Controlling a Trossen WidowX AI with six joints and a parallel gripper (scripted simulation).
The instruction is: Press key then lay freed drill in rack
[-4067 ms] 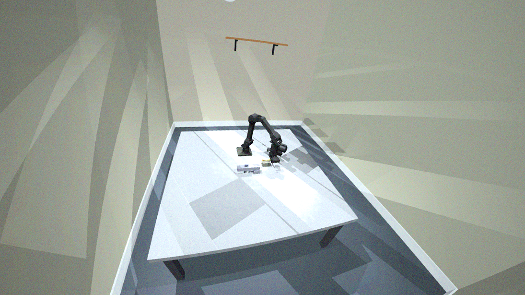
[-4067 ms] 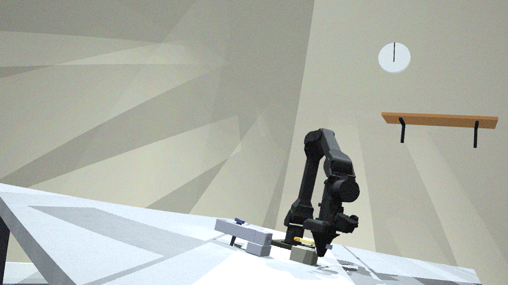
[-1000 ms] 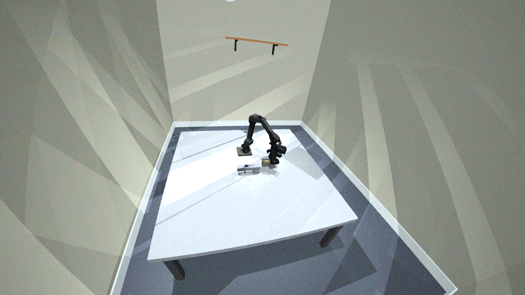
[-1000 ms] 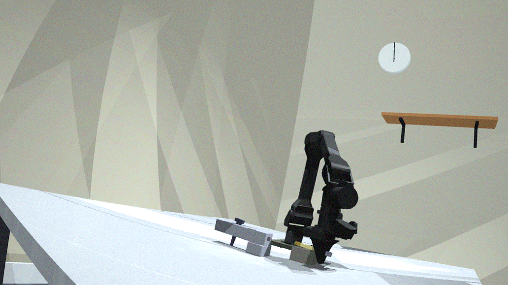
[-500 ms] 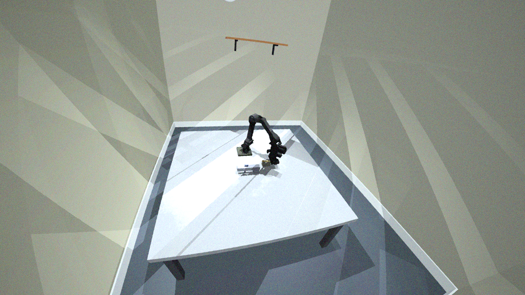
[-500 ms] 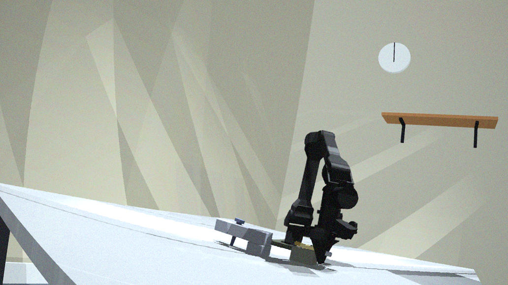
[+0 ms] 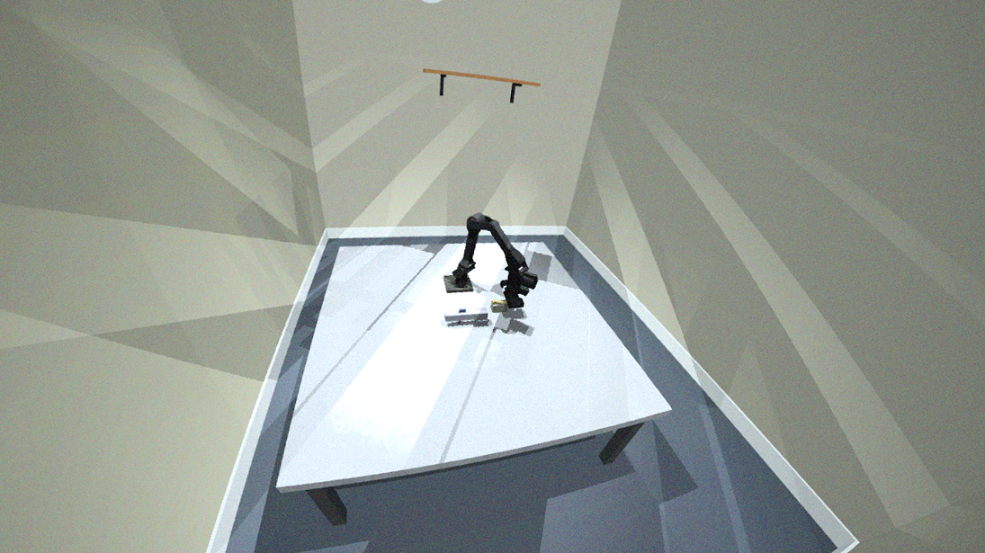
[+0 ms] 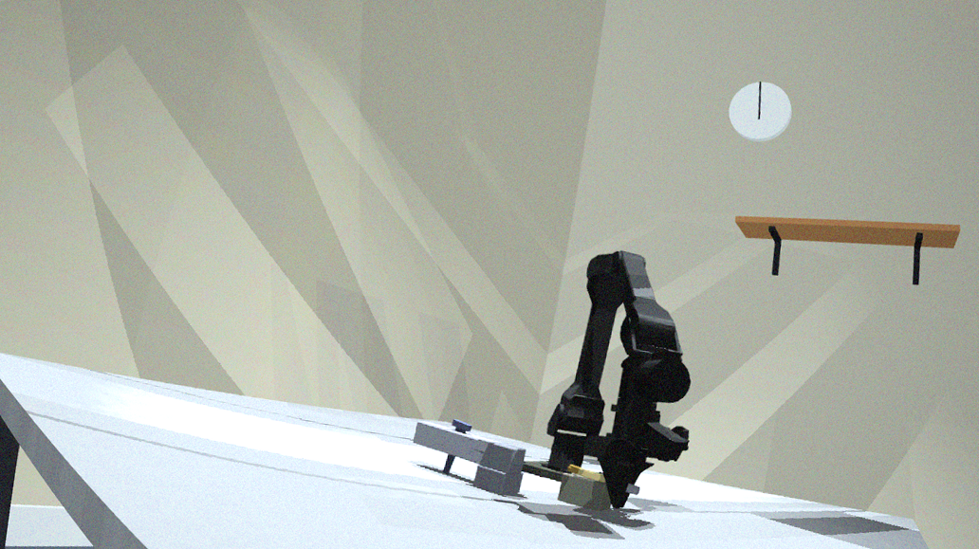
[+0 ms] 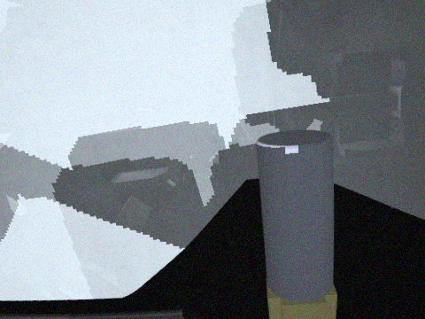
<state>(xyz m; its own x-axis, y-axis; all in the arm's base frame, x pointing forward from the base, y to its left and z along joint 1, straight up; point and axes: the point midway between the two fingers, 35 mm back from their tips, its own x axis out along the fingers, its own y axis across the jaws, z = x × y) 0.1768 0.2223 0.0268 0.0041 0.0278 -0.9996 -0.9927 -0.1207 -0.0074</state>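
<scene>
Now: gripper tip 4 cm to the left of the drill and 4 cm below it. Round my gripper tip: grey housing block (10 cm ahead, 21 cm to the right, 3 cm above); blue key (10 cm ahead, 24 cm to the right, 4 cm above); rack (1 cm ahead, 5 cm to the right, 1 cm above).
</scene>
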